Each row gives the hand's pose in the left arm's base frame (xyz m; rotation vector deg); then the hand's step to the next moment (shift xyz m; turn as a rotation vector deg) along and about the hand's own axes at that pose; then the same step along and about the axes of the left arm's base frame.
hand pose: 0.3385 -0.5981 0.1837 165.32 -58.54 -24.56
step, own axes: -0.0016 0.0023 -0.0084 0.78 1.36 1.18
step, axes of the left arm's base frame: -0.0003 -0.0012 0.0088 -0.57 -1.50 -1.13
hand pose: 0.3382 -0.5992 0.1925 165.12 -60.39 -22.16
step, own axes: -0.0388 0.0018 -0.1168 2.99 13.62 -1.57
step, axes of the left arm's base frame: -0.0006 0.0188 0.1216 -5.97 -12.42 2.65
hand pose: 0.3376 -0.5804 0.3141 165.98 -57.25 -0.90
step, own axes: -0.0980 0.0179 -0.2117 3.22 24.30 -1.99
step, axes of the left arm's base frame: -0.0808 0.0610 0.2109 -12.34 -20.91 3.89
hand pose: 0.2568 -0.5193 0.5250 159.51 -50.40 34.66
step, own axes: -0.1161 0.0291 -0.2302 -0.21 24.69 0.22
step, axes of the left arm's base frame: -0.1792 0.0977 0.1601 -14.40 -20.06 0.45
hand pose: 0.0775 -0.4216 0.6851 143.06 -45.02 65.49
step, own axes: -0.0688 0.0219 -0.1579 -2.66 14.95 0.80
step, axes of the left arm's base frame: -0.1458 0.0798 0.0501 -9.67 -11.54 -2.09
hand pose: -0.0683 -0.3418 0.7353 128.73 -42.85 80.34
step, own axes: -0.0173 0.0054 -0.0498 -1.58 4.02 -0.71
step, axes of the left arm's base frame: -0.0443 0.0285 0.0058 -3.56 -2.37 -0.95
